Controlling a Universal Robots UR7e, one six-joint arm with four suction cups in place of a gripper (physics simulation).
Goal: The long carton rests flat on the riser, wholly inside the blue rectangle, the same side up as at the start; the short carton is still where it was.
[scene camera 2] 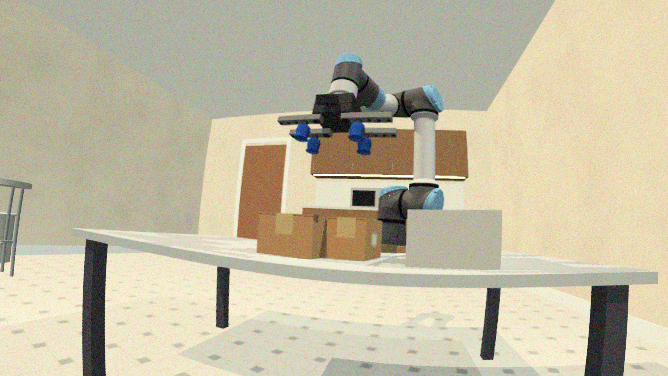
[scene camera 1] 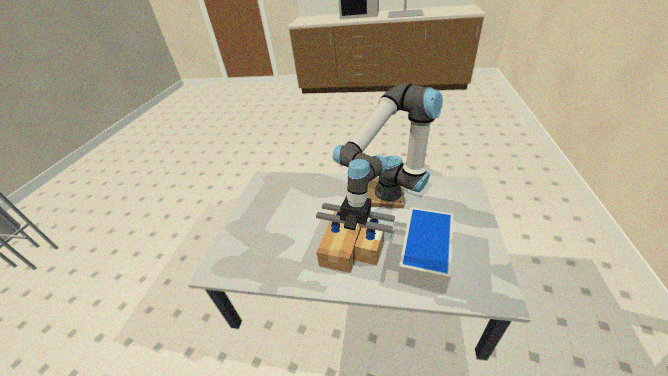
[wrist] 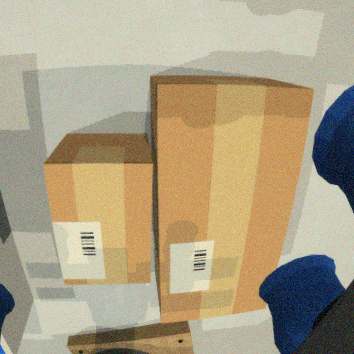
Labels:
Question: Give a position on a short carton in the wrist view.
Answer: At 99,185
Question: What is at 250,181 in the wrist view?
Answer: A long carton.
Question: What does the long carton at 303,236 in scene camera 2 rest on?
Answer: The table.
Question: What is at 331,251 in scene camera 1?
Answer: A long carton.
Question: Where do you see my suction head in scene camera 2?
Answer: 357,129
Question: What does the riser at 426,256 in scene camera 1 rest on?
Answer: The table.

